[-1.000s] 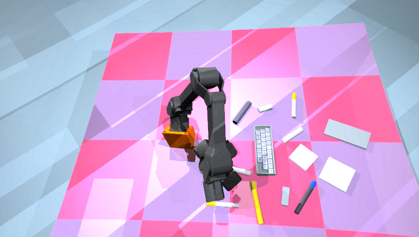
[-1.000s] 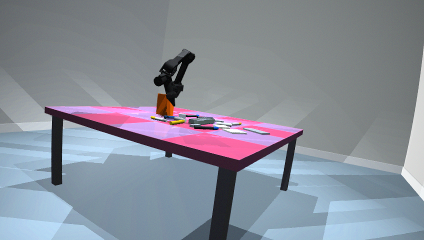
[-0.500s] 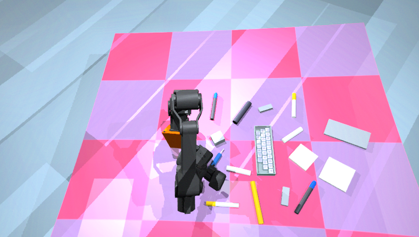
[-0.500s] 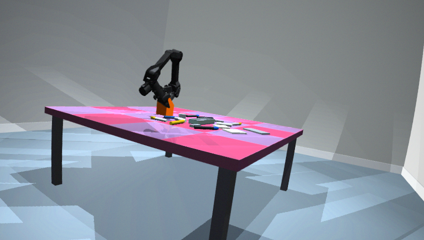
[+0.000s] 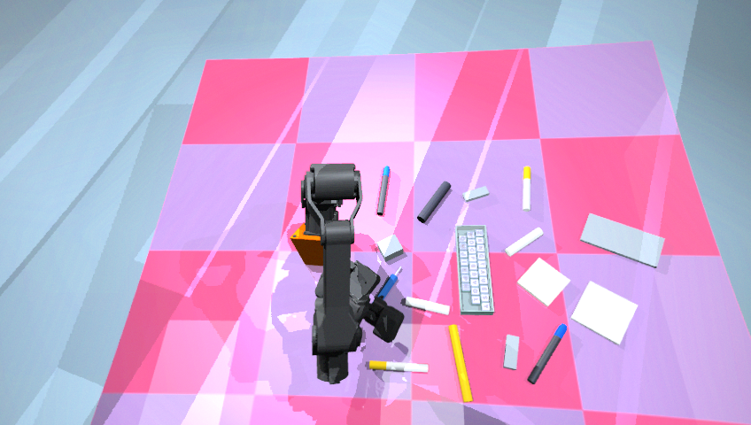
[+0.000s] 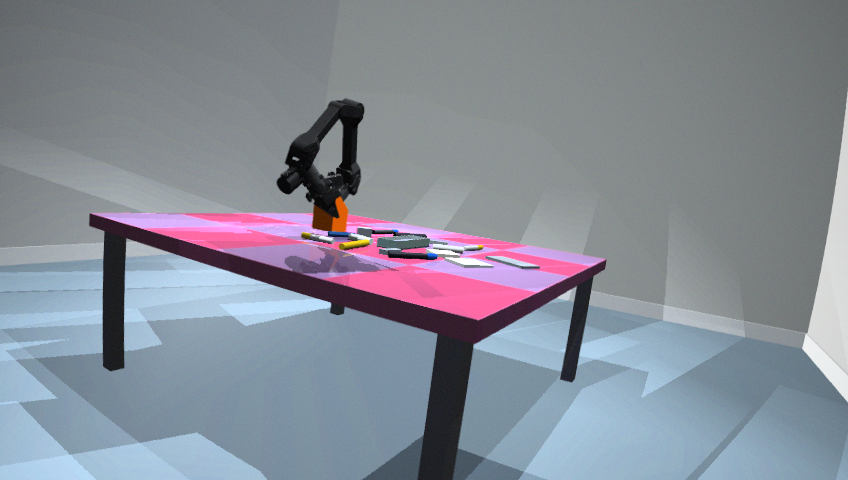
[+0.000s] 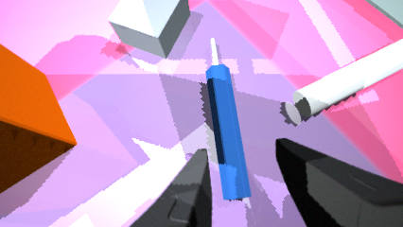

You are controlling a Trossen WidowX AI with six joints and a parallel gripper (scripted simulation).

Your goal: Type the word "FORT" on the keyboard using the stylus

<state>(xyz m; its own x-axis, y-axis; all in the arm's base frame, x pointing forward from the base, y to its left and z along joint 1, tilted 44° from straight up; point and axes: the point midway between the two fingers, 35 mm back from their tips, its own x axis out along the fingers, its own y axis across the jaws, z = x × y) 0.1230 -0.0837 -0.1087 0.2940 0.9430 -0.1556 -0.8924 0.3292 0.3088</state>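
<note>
Now: the blue stylus 5 cm to the left of my gripper tip, 5 cm below it and 2 cm ahead of it. The rest, counted from my gripper tip: yellow stick (18 cm ahead, 11 cm to the right, 5 cm below); then grey block (53 cm ahead, 20 cm to the left, 6 cm below).
</note>
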